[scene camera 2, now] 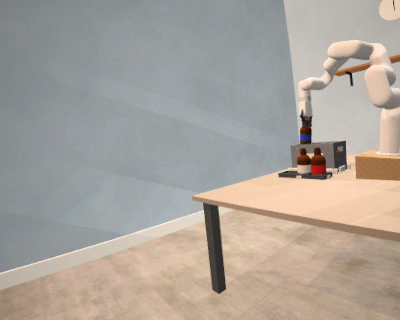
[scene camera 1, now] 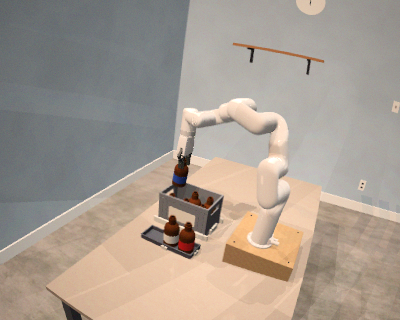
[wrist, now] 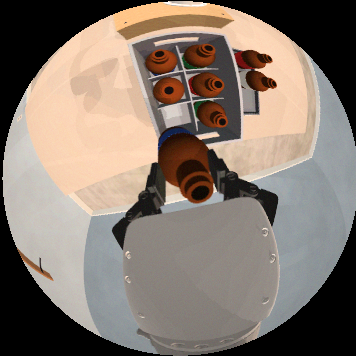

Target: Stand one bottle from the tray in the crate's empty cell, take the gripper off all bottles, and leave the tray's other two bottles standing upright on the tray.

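Places are measured from the arm's base along level axes (x ahead, y left, z up), in metres.
Pixels of known places: gripper, between the fingertips: (scene camera 2: pixel 307 127) (scene camera 1: pixel 183 166) (wrist: pixel 184 164); arm's base, origin of its link: (scene camera 2: pixel 390 155) (scene camera 1: pixel 259 240).
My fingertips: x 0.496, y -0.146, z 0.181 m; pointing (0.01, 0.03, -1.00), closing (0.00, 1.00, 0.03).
For each thing: its top centre in the pictures, then the offset to it from my fingertips. "pt": a spot on its surface instead.
- blue-labelled brown bottle, centre of its top: (wrist: pixel 192 204) (scene camera 1: pixel 182 157) (scene camera 2: pixel 304 120) dx +0.012, dy +0.000, dz +0.048 m
- grey crate, centre of its top: (wrist: pixel 195 83) (scene camera 1: pixel 192 193) (scene camera 2: pixel 317 143) dx -0.088, dy +0.054, dz -0.107 m
- empty cell, a spot on its surface: (wrist: pixel 174 115) pt dx +0.006, dy +0.004, dz -0.274 m
- white-labelled bottle, centre of its top: (wrist: pixel 273 83) (scene camera 1: pixel 172 216) (scene camera 2: pixel 303 148) dx -0.106, dy +0.274, dz -0.122 m
- red-labelled bottle, centre of its top: (wrist: pixel 269 57) (scene camera 1: pixel 188 223) (scene camera 2: pixel 317 147) dx -0.190, dy +0.280, dz -0.122 m
My gripper (scene camera 1: pixel 181 163) (scene camera 2: pixel 306 123) (wrist: pixel 184 164) is shut on the blue-labelled brown bottle (scene camera 1: pixel 180 177) (scene camera 2: pixel 305 135) (wrist: pixel 182 152), at its shoulder. The bottle is nearly upright, its base near rim height at the far-left end of the grey crate (scene camera 1: pixel 164 203) (scene camera 2: pixel 327 154) (wrist: pixel 235 90). Whether it touches the rim is hidden. The empty cell (wrist: pixel 174 115) shows just beyond the bottle in the wrist view. The white-labelled bottle (scene camera 1: pixel 171 232) (scene camera 2: pixel 303 163) (wrist: pixel 258 80) and the red-labelled bottle (scene camera 1: pixel 187 240) (scene camera 2: pixel 318 163) (wrist: pixel 253 59) stand upright on the dark tray (scene camera 1: pixel 152 235) (scene camera 2: pixel 287 174) (wrist: pixel 252 105).
Several brown bottles stand in the crate's other cells, including one (wrist: pixel 168 90) beside the empty cell and another (wrist: pixel 212 114) across the divider. The wooden base block (scene camera 1: pixel 260 257) (scene camera 2: pixel 377 166) (wrist: pixel 175 22) carries the arm. The table edge lies beyond the crate.
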